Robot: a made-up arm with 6 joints. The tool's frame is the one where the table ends. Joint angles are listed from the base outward.
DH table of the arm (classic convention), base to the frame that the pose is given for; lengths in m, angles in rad. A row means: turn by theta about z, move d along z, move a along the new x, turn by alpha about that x. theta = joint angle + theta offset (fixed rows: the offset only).
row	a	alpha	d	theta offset
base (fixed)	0	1.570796	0.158	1.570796
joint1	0.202	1.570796	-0.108	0
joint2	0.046	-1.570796	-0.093	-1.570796
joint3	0.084	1.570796	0.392	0
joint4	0.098	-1.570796	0.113	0
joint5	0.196	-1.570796	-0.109	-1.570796
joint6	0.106	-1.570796	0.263	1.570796
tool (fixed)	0	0	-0.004	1.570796
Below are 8 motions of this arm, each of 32 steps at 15 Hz.
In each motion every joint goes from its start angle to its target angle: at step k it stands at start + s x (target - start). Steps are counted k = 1, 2, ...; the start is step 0. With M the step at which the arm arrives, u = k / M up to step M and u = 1 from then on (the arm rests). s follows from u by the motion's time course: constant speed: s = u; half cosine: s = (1 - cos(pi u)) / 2; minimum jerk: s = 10 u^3 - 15 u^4 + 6 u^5.
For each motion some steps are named. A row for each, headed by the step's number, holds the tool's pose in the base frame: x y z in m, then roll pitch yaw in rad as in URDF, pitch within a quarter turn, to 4 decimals.
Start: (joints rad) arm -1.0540 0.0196 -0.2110 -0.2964 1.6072 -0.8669
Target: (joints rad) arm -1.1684 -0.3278 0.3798 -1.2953 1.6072 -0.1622
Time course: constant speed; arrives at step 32
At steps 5, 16, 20, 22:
5: -0.5004 0.3104 0.0331 -1.2541 0.4840 -1.4731
16: -0.3184 0.3183 0.1157 -2.0557 0.4144 -1.6850
20: -0.2481 0.3197 0.1127 -2.3384 0.3749 -1.7546
22: -0.2143 0.3196 0.1048 -2.4776 0.3527 -1.7876

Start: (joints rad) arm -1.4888 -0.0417 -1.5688 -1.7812 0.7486 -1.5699
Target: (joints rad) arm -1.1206 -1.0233 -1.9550 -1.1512 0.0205 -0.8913
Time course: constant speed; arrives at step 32
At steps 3, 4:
3: 0.0340 0.2152 0.0398 -1.6908 1.0185 0.0064
4: 0.0438 0.2124 0.0375 -1.6452 1.0701 0.0767

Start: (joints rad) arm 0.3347 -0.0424 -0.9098 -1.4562 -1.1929 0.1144
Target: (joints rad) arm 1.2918 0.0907 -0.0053 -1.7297 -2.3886 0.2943
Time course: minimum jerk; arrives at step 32
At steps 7, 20, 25, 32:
7: 0.2326 0.5773 0.3098 -2.0846 -0.7857 -3.1159
20: 0.0533 0.5183 0.7593 3.0538 -0.0546 -1.7818
25: 0.0076 0.3691 0.8946 2.9453 0.3737 -1.5867
32: -0.0042 0.3009 0.9326 2.9253 0.5363 -1.5171

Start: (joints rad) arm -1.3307 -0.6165 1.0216 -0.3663 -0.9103 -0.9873
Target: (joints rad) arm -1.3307 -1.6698 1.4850 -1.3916 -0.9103 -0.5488
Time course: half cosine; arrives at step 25
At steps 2, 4, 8, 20, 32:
2: -0.6443 -0.0925 0.0429 0.0109 0.8569 0.1569
4: -0.6379 -0.0955 0.0692 0.0421 0.9331 0.1737
8: -0.6061 -0.1061 0.1604 0.2234 1.2050 0.3015
20: -0.3943 -0.1281 0.4430 3.1179 0.9237 2.9252
32: -0.3554 -0.1263 0.4748 -3.0923 0.8058 2.9467

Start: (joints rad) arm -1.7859 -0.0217 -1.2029 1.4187 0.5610 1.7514
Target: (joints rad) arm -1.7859 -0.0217 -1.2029 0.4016 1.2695 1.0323
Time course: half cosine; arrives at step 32
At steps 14, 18, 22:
14: -0.3226 -0.4120 -0.5826 -2.4103 -0.5442 0.2055
18: -0.3620 -0.4159 -0.4946 -2.4018 -0.3688 0.1465
22: -0.3879 -0.4003 -0.4128 -2.4071 -0.2331 0.0645

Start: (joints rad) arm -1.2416 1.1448 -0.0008 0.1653 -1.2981 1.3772
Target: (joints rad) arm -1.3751 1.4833 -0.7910 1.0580 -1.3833 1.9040
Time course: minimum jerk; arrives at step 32
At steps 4, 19, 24, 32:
4: 0.0514 -0.1172 -0.4323 2.0281 -0.5774 1.5008
19: 0.2491 -0.2635 -0.2084 0.8684 0.0984 1.7902
24: 0.2893 -0.2780 -0.0893 0.5266 0.3568 1.8155
32: 0.3005 -0.2759 -0.0317 0.3710 0.4768 1.8178

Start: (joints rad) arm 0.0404 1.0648 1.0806 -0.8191 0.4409 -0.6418
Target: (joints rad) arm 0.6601 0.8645 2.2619 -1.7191 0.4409 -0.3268
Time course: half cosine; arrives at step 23
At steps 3, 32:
3: -0.3477 0.4653 0.3905 2.0758 0.7569 0.7548
32: -0.3272 0.3006 0.4987 3.0706 -0.8723 0.6227

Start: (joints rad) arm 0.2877 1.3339 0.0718 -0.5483 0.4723 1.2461
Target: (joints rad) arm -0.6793 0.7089 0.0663 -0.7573 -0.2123 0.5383
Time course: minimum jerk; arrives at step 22
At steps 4, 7, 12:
4: -0.1439 0.5588 0.3253 -0.9418 0.6535 -0.6026
7: -0.1894 0.5594 0.2118 -0.9737 0.4615 -0.5728
12: -0.2731 0.4294 -0.0714 -1.0551 0.0418 -0.3160

